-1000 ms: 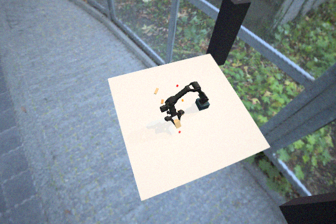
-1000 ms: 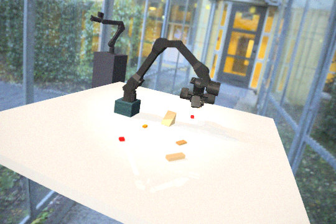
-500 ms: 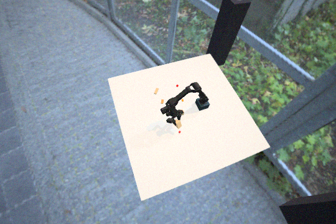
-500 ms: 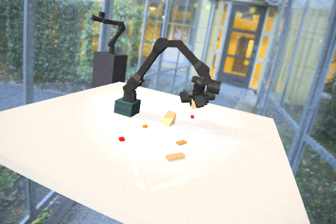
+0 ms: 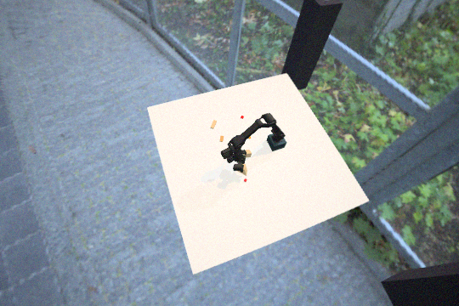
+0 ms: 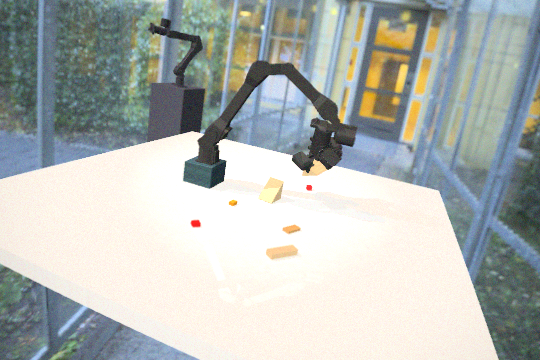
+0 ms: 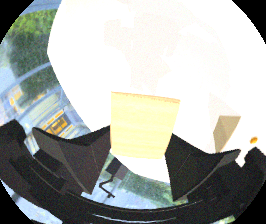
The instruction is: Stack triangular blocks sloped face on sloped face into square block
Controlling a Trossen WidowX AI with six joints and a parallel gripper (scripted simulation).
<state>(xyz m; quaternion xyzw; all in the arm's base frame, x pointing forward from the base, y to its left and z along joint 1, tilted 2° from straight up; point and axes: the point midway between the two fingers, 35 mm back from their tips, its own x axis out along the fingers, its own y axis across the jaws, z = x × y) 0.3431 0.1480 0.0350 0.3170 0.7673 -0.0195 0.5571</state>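
My gripper tip is now 9 cm above the red cube, 5 cm to the right of it and 1 cm past it. Also, from my gripper tip: flat tan slab: 47 cm to the right, 9 cm below, 6 cm ahead; then triangular block: 1 cm above; then orange chip: 28 cm to the right, 17 cm behind, 9 cm below.
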